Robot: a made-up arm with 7 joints.
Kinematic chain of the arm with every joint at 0, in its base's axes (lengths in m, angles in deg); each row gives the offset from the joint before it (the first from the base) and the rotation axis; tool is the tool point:
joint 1: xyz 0 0 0.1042 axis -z
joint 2: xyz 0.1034 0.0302 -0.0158 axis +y
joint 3: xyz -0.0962 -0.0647 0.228 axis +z
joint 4: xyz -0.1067 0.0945 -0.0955 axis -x
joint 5: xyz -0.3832 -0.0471 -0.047 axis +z
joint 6: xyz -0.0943 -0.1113 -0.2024 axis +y
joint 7: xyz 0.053 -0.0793 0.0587 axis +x
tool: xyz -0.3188 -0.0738 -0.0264
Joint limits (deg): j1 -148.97..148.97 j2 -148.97..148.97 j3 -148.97..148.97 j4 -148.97..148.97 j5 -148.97..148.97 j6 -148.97..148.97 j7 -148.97..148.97
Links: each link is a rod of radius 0.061 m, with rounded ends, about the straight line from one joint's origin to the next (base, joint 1, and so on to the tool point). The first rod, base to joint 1, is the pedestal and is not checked.
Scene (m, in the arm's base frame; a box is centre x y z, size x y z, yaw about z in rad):
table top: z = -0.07
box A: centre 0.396 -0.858 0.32 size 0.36 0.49 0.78 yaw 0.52
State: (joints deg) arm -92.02 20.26 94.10 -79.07 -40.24 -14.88 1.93
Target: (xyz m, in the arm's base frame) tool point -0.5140 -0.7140 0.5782
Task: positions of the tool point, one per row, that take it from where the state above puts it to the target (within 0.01 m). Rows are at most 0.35 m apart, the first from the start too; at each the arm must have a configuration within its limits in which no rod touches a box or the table.
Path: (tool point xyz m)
1: 0.9562 -0.2242 0.4728
2: 0.8749 -0.1552 0.6854
3: 0.7453 -0.0136 0.8855
4: 0.5608 0.1824 1.0352
5: 0.3246 0.4015 1.1052
6: 0.0505 0.6067 1.0797
7: 0.2150 0.3184 1.1605
8: 0.2614 -0.0095 1.1691
9: 0.1836 -0.3213 1.1070
10: 0.0002 -0.5647 0.9809
11: -0.2495 -0.7013 0.8005
12: -0.5141 -0.7139 0.5782

